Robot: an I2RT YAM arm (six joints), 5 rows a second.
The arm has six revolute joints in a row. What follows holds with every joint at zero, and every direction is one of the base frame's.
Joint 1 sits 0.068 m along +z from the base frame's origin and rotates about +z.
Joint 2 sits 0.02 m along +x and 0.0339 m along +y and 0.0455 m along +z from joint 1 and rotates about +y.
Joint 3 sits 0.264 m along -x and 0.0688 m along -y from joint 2 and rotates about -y.
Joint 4 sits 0.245 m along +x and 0.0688 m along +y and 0.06 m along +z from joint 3 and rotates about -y.
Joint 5 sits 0.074 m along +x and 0.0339 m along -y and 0.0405 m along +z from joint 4 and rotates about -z.
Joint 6 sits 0.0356 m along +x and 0.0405 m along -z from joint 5 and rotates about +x.
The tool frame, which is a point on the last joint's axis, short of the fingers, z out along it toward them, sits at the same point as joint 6; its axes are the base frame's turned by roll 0, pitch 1.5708 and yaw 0 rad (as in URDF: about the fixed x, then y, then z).
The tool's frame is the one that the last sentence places.
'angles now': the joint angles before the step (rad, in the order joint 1, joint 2, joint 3, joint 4, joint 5, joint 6). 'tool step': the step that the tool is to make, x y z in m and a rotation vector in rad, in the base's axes. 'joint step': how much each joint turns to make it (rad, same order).
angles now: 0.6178 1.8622 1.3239 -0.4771 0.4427 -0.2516
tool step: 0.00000 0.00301 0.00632 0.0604 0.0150 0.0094
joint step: 0.0018 -0.0059 0.0183 -0.0121 -0.0530 0.0267
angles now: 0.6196 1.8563 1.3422 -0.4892 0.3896 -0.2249
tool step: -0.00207 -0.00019 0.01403 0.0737 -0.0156 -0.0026
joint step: -0.0008 -0.0333 0.0057 0.0050 -0.0414 0.0319
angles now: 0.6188 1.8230 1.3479 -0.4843 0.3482 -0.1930
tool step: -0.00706 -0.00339 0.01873 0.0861 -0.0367 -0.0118
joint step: 0.0007 -0.0623 -0.0172 0.0212 -0.0315 0.0416
